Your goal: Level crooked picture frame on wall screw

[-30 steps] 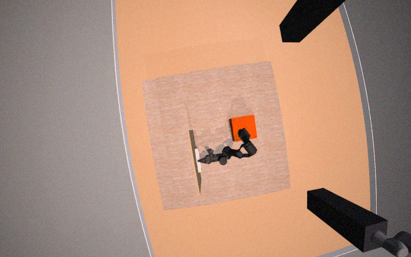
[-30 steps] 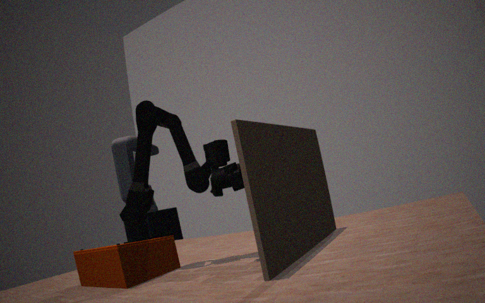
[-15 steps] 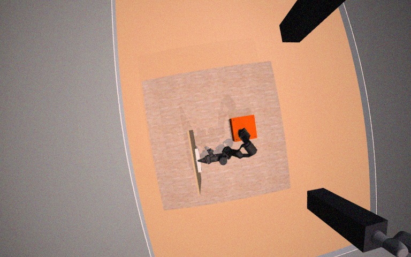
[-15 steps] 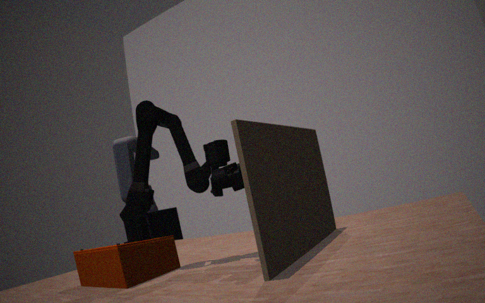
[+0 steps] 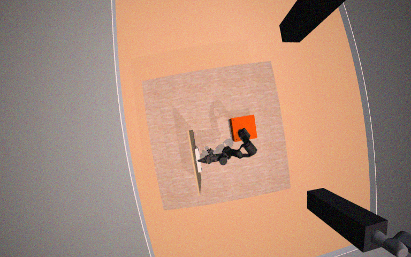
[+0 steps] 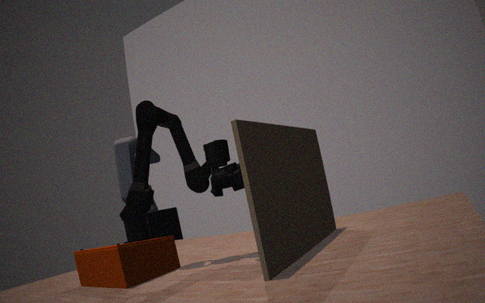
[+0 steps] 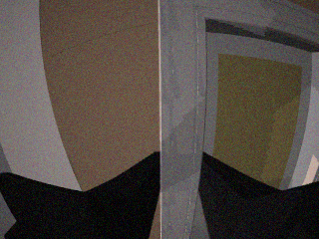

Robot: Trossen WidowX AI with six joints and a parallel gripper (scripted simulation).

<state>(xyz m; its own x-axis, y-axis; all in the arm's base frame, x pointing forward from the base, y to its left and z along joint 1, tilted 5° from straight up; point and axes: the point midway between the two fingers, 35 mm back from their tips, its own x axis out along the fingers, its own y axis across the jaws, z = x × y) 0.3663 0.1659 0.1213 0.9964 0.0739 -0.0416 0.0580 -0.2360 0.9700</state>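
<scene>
The picture frame lies 1 cm to the left of my gripper tip and 5 cm below it. Round my gripper tip: wall panel 2 cm ahead, 7 cm below.
</scene>
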